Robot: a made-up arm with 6 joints. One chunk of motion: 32 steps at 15 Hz.
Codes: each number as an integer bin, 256 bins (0 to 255) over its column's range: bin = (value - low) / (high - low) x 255, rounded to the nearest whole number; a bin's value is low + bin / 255 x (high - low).
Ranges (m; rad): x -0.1..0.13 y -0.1..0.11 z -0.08..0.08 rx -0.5..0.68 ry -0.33..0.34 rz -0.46..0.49
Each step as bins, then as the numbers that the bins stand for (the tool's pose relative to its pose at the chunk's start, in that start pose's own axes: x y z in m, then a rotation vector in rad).
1 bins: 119 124 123 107 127 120
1 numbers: 0.0073 0.0021 -0.0028 -0.0049 0.0037 -0.0129
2 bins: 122 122 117 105 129 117
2 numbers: 0.0100 0.0005 -0.0066 -0.0141 0.0089 -0.0241
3 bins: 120 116 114 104 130 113
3 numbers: 0.0082 -0.0045 -0.0085 -0.0187 0.0116 -0.0390
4 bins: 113 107 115 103 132 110
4 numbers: 0.0019 -0.0119 -0.0078 -0.0234 0.0168 -0.0502
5 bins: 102 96 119 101 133 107
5 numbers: -0.0080 -0.0209 -0.0053 -0.0326 0.0195 -0.0614
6 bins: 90 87 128 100 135 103
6 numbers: -0.0188 -0.0284 0.0003 -0.0373 0.0247 -0.0763
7 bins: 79 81 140 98 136 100
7 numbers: -0.0287 -0.0333 0.0078 -0.0465 0.0273 -0.0875
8 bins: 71 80 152 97 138 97
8 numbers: -0.0360 -0.0341 0.0154 -0.0511 0.0326 -0.0986
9 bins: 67 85 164 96 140 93
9 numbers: -0.0396 -0.0300 0.0229 -0.0558 0.0378 -0.1135
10 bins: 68 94 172 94 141 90
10 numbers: -0.0387 -0.0226 0.0279 -0.0650 0.0405 -0.1247
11 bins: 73 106 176 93 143 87
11 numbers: -0.0342 -0.0127 0.0304 -0.0696 0.0457 -0.1359
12 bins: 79 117 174 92 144 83
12 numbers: -0.0287 -0.0036 0.0292 -0.0743 0.0484 -0.1508
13 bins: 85 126 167 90 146 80
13 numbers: -0.0233 0.0038 0.0248 -0.0835 0.0536 -0.1620
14 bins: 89 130 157 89 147 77
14 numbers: -0.0197 0.0071 0.0185 -0.0882 0.0562 -0.1731
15 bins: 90 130 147 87 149 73
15 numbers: -0.0188 0.0071 0.0122 -0.0974 0.0615 -0.1880
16 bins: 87 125 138 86 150 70
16 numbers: -0.0215 0.0029 0.0066 -0.1020 0.0641 -0.1992
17 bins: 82 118 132 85 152 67
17 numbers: -0.0260 -0.0028 0.0028 -0.1067 0.0694 -0.2104
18 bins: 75 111 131 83 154 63
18 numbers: -0.0324 -0.0086 0.0022 -0.1159 0.0746 -0.2253
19 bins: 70 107 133 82 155 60
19 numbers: -0.0369 -0.0119 0.0035 -0.1205 0.0773 -0.2365
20 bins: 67 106 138 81 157 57
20 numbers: -0.0396 -0.0127 0.0066 -0.1252 0.0825 -0.2476
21 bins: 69 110 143 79 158 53
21 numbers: -0.0378 -0.0094 0.0097 -0.1344 0.0851 -0.2625
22 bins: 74 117 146 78 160 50
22 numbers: -0.0333 -0.0036 0.0116 -0.1391 0.0904 -0.2737
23 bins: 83 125 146 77 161 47
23 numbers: -0.0251 0.0029 0.0116 -0.1437 0.0930 -0.2849
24 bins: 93 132 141 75 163 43
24 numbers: -0.0161 0.0087 0.0085 -0.1529 0.0983 -0.2998
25 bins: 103 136 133 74 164 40
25 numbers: -0.0071 0.0120 0.0035 -0.1576 0.1009 -0.3110
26 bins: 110 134 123 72 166 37
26 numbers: -0.0008 0.0104 -0.0028 -0.1668 0.1062 -0.3222
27 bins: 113 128 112 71 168 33
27 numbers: 0.0019 0.0054 -0.0097 -0.1715 0.1114 -0.3371
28 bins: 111 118 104 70 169 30
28 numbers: 0.0001 -0.0028 -0.0147 -0.1761 0.1140 -0.3482
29 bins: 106 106 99 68 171 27
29 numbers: -0.0044 -0.0127 -0.0179 -0.1853 0.1193 -0.3594
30 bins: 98 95 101 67 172 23
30 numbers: -0.0116 -0.0218 -0.0166 -0.1900 0.1219 -0.3743
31 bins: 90 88 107 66 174 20
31 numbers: -0.0188 -0.0275 -0.0129 -0.1946 0.1272 -0.3855
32 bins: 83 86 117 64 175 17
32 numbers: -0.0251 -0.0292 -0.0066 -0.2038 0.1298 -0.3967
